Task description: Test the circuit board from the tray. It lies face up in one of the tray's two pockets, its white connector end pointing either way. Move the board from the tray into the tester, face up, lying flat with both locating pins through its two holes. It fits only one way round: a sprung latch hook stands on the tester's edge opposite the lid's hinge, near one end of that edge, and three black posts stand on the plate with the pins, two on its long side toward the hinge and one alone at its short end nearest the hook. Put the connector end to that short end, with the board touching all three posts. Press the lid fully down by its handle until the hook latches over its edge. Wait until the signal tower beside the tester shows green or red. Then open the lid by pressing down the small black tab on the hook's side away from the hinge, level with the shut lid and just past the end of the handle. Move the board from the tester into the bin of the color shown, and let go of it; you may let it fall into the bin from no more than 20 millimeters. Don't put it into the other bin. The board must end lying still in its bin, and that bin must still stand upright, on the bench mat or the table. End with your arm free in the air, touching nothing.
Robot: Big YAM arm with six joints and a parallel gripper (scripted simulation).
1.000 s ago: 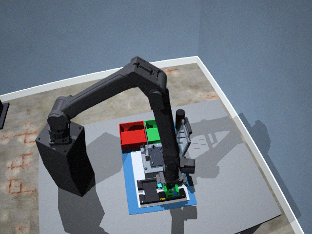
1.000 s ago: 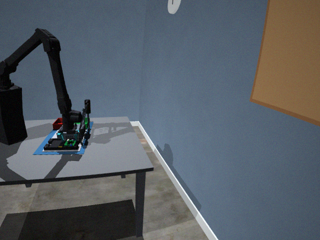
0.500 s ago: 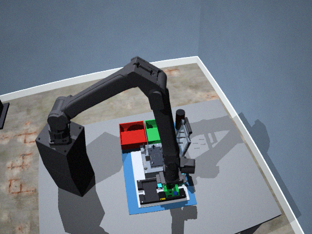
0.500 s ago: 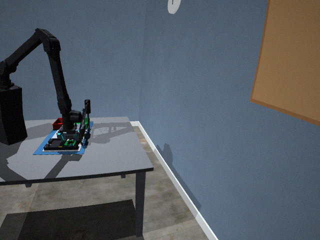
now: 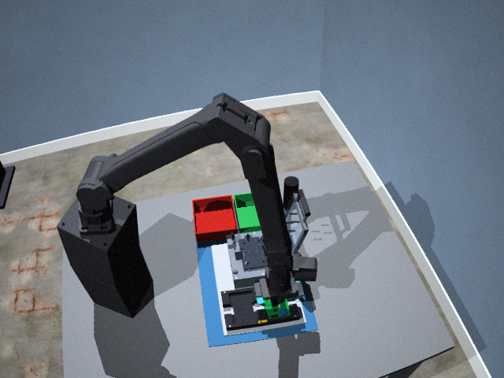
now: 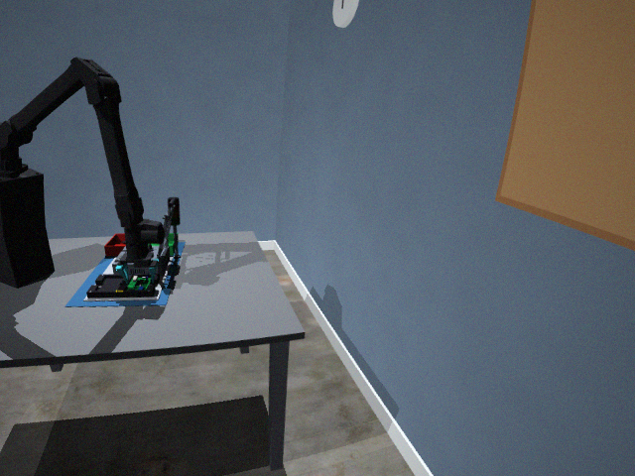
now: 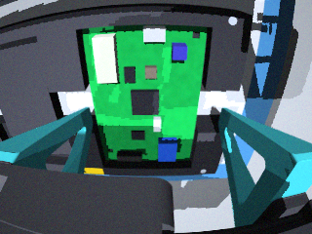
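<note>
Now: hand 1 cm past the green circuit board and 1 cm above it. Round my hand: black latch hook 24 cm to the left, 10 cm behind, 5 cm above; then clear lid 17 cm to the left, 15 cm above, 9 cm ahead; then green bin 37 cm to the left, 2 cm below, 2 cm ahead.
</note>
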